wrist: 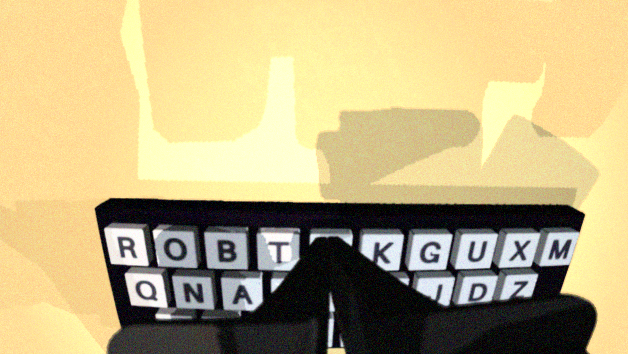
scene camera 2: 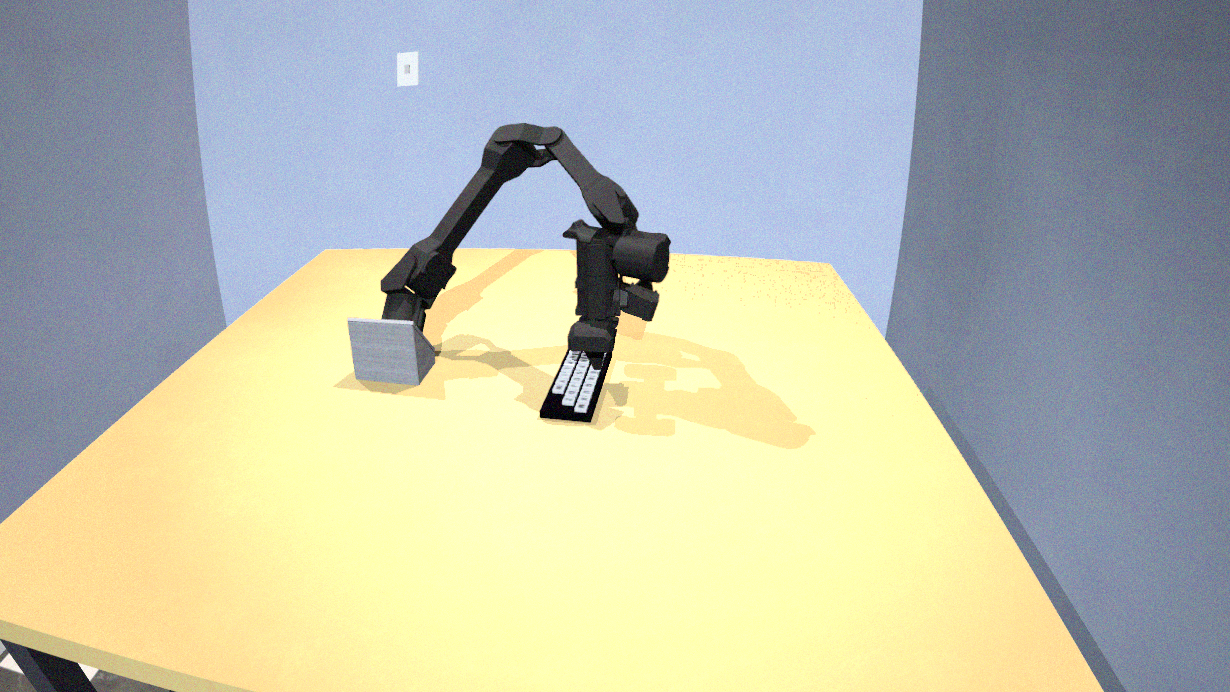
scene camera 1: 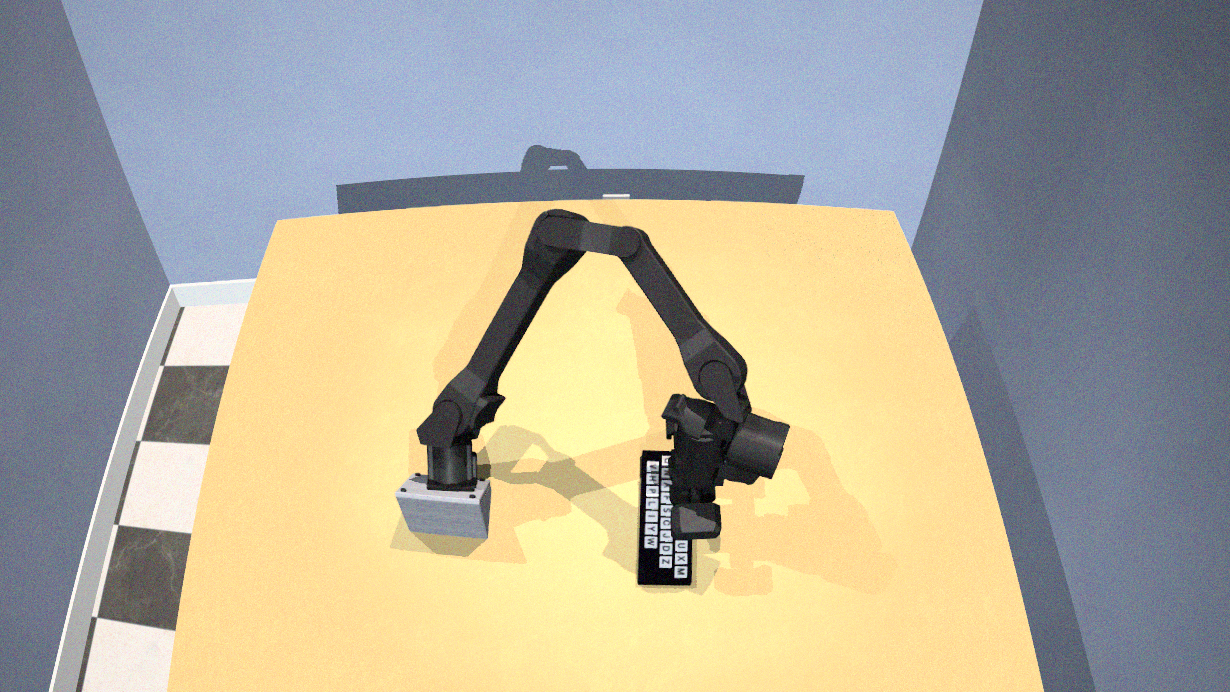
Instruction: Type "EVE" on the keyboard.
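Pixels of known places: gripper, fingertip midpoint: (wrist: 326, 247) (scene camera 2: 597, 368) (scene camera 1: 686, 504); arm's base, origin of the base link: (scene camera 2: 398, 335) (scene camera 1: 450, 485).
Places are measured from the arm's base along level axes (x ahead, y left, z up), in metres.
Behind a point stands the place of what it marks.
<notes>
The black keyboard (scene camera 1: 651, 579) @[x 0.257, y -0.140, z -0.048 m] (scene camera 2: 557, 412) @[x 0.264, y -0.144, z -0.047 m] (wrist: 320, 209) @[x 0.327, y -0.031, z -0.050 m] with white letter keys lies flat on the table. My gripper (scene camera 2: 597, 364) @[x 0.317, y -0.031, z -0.036 m] (wrist: 326, 247) @[x 0.317, y -0.031, z -0.036 m] is shut and empty, pointing down. Its fingertips are at the E key (wrist: 318, 234) @[x 0.320, y -0.029, z -0.042 m], between the T key (wrist: 281, 250) @[x 0.315, y -0.014, z -0.042 m] and the K key (wrist: 382, 251) @[x 0.309, y -0.054, z -0.042 m]. The tips cover the letter E and seem to touch the key; how far it is pressed cannot be told. The V key (scene camera 1: 651, 466) @[x 0.279, y 0.039, z -0.042 m] is at the far end of the left row in scene camera 1; a sliver of it shows in the wrist view. The fingers hide several middle keys.
The arm's grey base block (scene camera 1: 443, 513) @[x -0.010, y -0.049, z 0.008 m] (scene camera 2: 385, 351) @[x -0.009, y -0.050, z -0.005 m] stands left of the keyboard on the yellow table (scene camera 1: 344, 619) @[x -0.174, y -0.189, z -0.059 m] (scene camera 2: 430, 550) @[x 0.140, y -0.429, z -0.060 m]. The arm arches high from it to the keyboard. Walls stand behind and to the sides. Arm shadows fall around the keyboard.
</notes>
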